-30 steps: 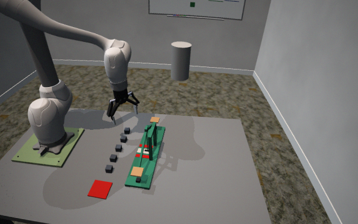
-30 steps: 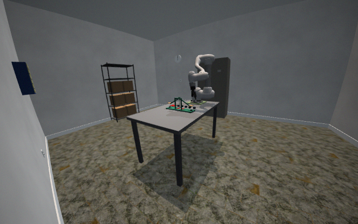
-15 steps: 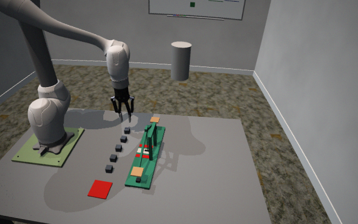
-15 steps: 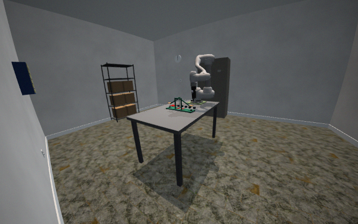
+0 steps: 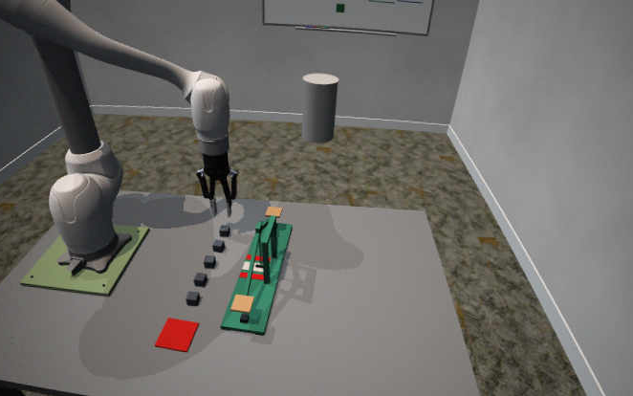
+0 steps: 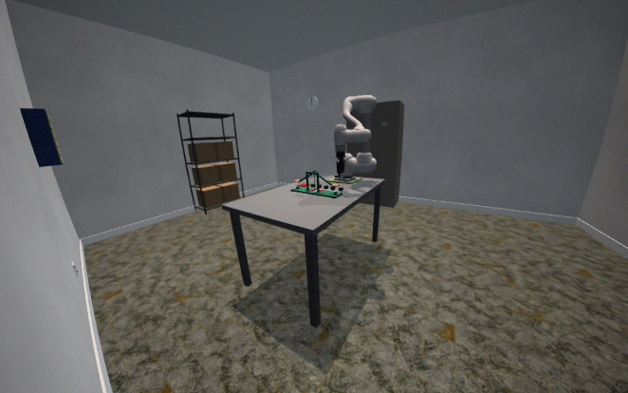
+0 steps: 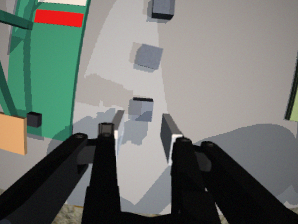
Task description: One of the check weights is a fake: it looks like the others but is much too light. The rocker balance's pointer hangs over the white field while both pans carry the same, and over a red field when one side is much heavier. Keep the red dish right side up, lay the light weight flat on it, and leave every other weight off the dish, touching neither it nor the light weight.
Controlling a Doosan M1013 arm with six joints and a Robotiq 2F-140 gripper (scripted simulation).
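The dark weight is 11 cm below my hand. Round my hand: green rocker balance (18 cm ahead, 14 cm to the right, 3 cm below); then red dish (42 cm to the right, 12 cm below, 2 cm ahead).
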